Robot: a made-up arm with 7 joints.
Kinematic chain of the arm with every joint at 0, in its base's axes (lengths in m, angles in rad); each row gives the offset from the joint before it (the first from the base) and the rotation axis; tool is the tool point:
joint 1: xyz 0 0 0.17 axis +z
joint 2: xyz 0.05 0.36 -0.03 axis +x
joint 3: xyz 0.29 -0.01 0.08 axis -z
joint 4: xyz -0.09 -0.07 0 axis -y
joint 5: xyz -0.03 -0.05 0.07 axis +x
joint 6: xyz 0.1 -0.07 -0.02 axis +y
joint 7: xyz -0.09 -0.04 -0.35 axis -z
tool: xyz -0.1 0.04 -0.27
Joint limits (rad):
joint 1: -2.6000..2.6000
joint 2: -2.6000..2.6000
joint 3: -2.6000..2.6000
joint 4: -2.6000..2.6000
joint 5: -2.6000..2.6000
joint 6: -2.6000..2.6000
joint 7: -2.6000..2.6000
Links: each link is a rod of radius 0.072 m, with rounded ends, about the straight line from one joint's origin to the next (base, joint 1, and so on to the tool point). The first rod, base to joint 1, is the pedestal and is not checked.
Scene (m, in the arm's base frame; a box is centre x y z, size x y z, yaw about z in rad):
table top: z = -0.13
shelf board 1: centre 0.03 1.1 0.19 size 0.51 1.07 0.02 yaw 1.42
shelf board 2: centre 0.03 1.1 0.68 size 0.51 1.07 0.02 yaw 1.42
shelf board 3: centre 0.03 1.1 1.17 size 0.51 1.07 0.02 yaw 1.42
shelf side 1: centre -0.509 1.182 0.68 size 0.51 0.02 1 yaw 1.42
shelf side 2: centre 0.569 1.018 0.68 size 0.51 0.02 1 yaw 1.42
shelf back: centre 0.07 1.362 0.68 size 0.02 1.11 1 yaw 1.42
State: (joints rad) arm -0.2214 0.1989 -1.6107 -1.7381 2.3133 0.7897 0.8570
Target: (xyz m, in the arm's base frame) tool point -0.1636 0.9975 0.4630
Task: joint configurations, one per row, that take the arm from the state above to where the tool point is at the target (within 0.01 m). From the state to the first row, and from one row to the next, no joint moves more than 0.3 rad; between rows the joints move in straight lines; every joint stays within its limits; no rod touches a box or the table.
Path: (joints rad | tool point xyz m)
1: -0.0254 -0.0215 -1.7664 -1.8289 2.1890 0.8015 0.8483 | 0.1234 0.6078 0.5931
2: 0.1706 -0.2419 -1.9221 -1.9197 2.0647 0.8133 0.8397 | -0.0535 0.6516 0.5223
3: 0.3667 -0.4623 -2.0777 -2.0105 1.9404 0.8252 0.8310 | -0.2187 0.6350 0.4630
4: 0.4680 -0.5777 -1.9608 -1.9757 2.0105 1.0479 0.7930 | -0.2140 0.7949 0.4580
5: 0.5694 -0.6932 -1.8439 -1.9409 2.0806 1.2707 0.7549 | -0.1920 0.9178 0.4517
6: 0.6708 -0.8086 -1.7270 -1.9062 2.1508 1.4934 0.7169 | -0.1636 0.9975 0.4630

